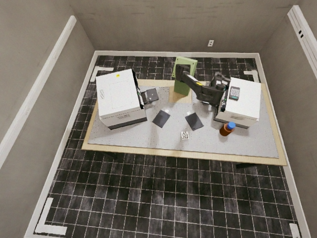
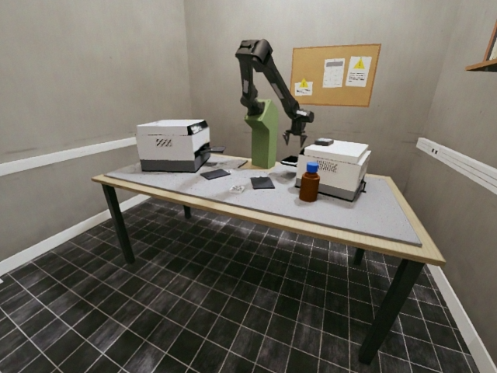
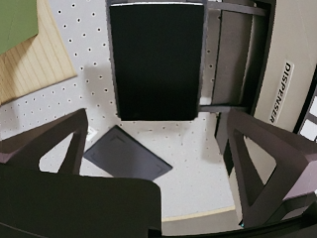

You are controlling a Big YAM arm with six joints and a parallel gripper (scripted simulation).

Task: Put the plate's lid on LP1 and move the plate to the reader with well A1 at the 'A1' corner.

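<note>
My hand is 90 mm above the dark flat lid. Round my hand: brown capped bottle (320 mm ahead, 140 mm to the left, 80 mm below); then white well plate (100 mm below).
</note>
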